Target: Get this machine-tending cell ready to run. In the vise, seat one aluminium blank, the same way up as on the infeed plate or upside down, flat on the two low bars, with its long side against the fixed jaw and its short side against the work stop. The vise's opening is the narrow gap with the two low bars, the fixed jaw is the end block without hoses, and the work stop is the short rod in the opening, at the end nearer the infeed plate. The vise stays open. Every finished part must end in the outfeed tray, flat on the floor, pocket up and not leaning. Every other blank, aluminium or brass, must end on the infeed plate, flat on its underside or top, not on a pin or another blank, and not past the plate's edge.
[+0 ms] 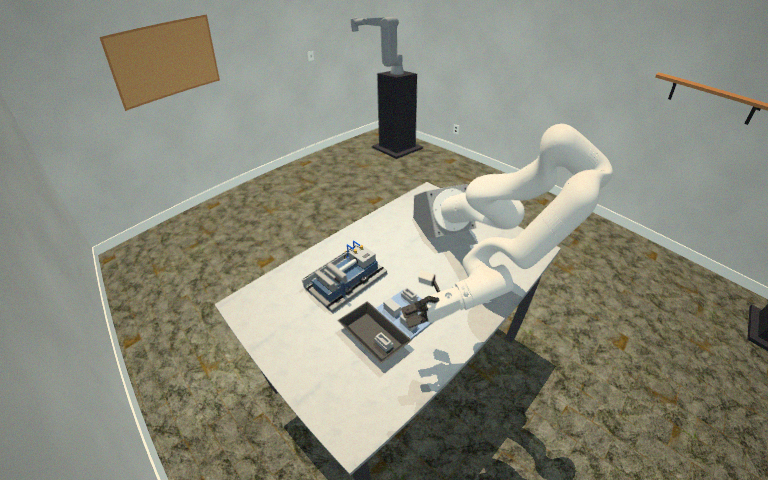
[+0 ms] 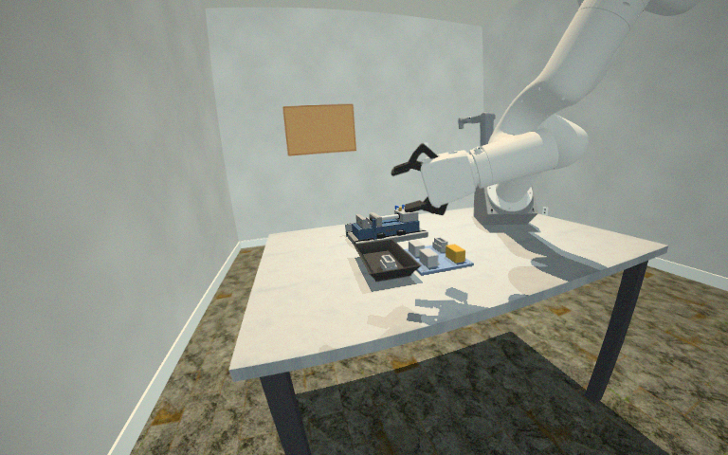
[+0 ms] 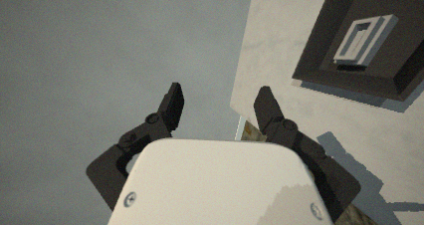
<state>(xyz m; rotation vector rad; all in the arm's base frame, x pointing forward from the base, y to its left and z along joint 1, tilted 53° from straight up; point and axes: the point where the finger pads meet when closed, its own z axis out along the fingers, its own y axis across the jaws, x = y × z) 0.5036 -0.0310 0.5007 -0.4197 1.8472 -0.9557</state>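
Now: hand 22 cm above the brass blank, 20 cm past it and 10 cm to the left of it. From my hand the other things lie so: blue vise: 44 cm to the right, 21 cm below, 8 cm behind.
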